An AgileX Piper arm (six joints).
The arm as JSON. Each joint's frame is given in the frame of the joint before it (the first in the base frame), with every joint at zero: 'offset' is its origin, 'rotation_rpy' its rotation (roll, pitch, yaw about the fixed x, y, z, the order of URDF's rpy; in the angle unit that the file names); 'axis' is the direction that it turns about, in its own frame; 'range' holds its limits. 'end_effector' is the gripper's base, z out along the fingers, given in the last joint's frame.
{
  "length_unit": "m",
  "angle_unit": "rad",
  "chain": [
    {
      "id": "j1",
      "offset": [
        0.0,
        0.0,
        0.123
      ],
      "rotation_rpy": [
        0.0,
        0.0,
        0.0
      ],
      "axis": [
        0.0,
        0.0,
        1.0
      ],
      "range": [
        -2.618,
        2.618
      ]
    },
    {
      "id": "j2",
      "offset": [
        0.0,
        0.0,
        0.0
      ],
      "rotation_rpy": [
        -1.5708,
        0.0,
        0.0
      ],
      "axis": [
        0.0,
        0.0,
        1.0
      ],
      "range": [
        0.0,
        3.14
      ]
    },
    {
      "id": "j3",
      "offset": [
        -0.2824,
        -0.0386,
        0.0
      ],
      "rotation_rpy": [
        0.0,
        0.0,
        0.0
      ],
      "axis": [
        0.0,
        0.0,
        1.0
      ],
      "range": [
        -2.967,
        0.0
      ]
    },
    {
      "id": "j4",
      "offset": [
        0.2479,
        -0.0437,
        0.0
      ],
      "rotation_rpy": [
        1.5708,
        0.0,
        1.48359
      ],
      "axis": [
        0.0,
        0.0,
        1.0
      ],
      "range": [
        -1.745,
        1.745
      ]
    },
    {
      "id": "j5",
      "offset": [
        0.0,
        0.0,
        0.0
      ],
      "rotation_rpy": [
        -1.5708,
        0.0,
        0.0
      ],
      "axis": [
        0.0,
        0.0,
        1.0
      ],
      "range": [
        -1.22,
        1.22
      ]
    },
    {
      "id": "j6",
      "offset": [
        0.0,
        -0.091,
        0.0
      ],
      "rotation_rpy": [
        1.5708,
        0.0,
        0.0
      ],
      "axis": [
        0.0,
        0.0,
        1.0
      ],
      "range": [
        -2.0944,
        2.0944
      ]
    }
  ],
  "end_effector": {
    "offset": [
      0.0,
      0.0,
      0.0
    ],
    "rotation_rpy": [
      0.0,
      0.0,
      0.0
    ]
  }
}
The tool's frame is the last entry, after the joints.
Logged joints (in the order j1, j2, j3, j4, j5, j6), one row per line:
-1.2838 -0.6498 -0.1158 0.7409 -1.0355 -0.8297
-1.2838 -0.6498 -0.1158 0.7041 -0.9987 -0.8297
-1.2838 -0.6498 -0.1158 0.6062 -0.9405 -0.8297
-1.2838 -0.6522 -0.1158 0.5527 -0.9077 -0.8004
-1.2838 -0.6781 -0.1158 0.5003 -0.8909 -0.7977
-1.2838 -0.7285 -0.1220 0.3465 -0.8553 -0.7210
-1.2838 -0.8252 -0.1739 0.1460 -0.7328 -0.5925
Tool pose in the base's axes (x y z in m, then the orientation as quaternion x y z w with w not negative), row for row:
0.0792 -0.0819 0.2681 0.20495 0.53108 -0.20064 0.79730
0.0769 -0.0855 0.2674 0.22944 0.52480 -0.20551 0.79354
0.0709 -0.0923 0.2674 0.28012 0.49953 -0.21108 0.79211
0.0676 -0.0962 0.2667 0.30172 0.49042 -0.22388 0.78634
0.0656 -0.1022 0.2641 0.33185 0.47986 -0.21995 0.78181
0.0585 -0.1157 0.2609 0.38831 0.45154 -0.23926 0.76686
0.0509 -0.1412 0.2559 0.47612 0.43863 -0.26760 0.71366
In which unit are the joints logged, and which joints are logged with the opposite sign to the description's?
The joints are logged in radians. Opposite sign: j2, j4, j6.
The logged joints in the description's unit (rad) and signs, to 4 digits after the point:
-1.2838 0.6498 -0.1158 -0.7409 -1.0355 0.8297
-1.2838 0.6498 -0.1158 -0.7041 -0.9987 0.8297
-1.2838 0.6498 -0.1158 -0.6062 -0.9405 0.8297
-1.2838 0.6522 -0.1158 -0.5527 -0.9077 0.8004
-1.2838 0.6781 -0.1158 -0.5003 -0.8909 0.7977
-1.2838 0.7285 -0.1220 -0.3465 -0.8553 0.7210
-1.2838 0.8252 -0.1739 -0.1460 -0.7328 0.5925

